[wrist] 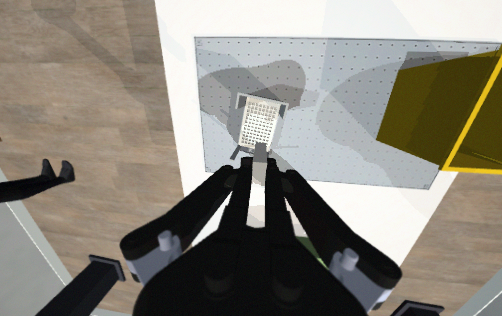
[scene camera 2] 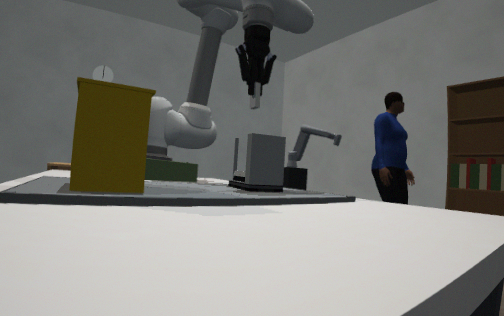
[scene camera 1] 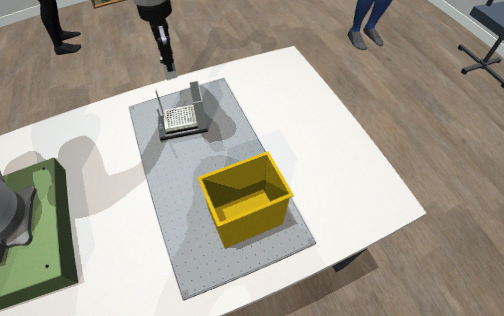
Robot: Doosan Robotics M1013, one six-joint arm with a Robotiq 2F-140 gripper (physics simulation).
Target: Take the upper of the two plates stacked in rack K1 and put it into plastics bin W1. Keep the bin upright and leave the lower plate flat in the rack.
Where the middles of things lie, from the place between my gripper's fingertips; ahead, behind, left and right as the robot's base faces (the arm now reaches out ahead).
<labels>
Now: hand 10 mm short of the white gridded plate [wrist: 259,120], 10 mm to the right of it and 180 mm above it. Also, from my hand: yellow plastics bin W1 [scene camera 2: 110,138]: 100 mm ahead, 360 mm to the right, 130 mm below.
</labels>
